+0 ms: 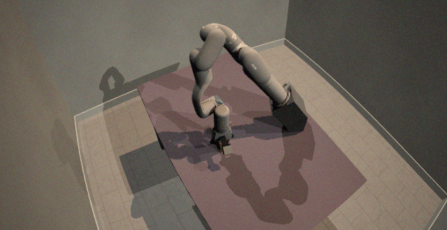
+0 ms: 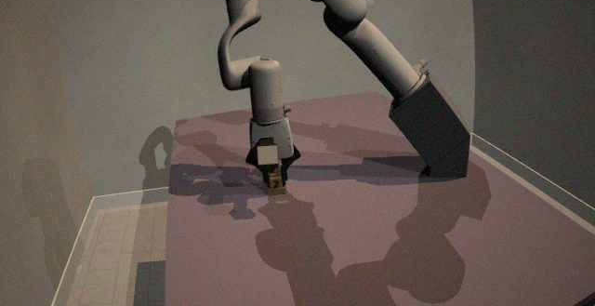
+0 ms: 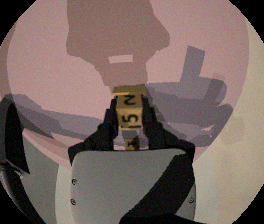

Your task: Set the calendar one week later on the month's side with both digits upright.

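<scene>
My gripper is now 10 mm above the yellow digit cube. Round my hand: tray 30 mm below, 20 mm to the right, 10 mm behind.
</scene>
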